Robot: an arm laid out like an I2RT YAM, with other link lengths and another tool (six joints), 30 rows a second.
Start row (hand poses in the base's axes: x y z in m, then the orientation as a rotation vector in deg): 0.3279, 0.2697, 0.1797, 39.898, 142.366, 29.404
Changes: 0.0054, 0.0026, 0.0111, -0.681, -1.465, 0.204; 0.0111, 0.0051, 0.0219, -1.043, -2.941, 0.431; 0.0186, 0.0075, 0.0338, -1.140, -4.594, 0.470; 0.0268, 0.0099, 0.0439, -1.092, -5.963, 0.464; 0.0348, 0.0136, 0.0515, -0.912, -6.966, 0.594; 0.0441, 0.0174, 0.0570, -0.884, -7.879, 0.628; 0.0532, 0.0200, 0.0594, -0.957, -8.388, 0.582; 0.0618, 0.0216, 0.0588, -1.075, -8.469, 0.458; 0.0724, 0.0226, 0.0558, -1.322, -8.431, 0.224; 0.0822, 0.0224, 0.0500, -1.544, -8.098, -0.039
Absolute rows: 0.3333, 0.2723, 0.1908, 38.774, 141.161, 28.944; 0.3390, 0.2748, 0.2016, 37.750, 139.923, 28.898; 0.3465, 0.2772, 0.2135, 36.985, 138.408, 29.151; 0.3547, 0.2796, 0.2236, 36.448, 137.124, 29.502; 0.3627, 0.2833, 0.2312, 35.952, 136.229, 29.981; 0.3720, 0.2871, 0.2367, 35.550, 135.388, 30.215; 0.3811, 0.2897, 0.2391, 35.369, 134.899, 30.212; 0.3897, 0.2913, 0.2385, 35.437, 134.779, 30.039; 0.4003, 0.2923, 0.2355, 35.635, 134.733, 29.643; 0.4101, 0.2921, 0.2297, 35.996, 134.947, 29.207
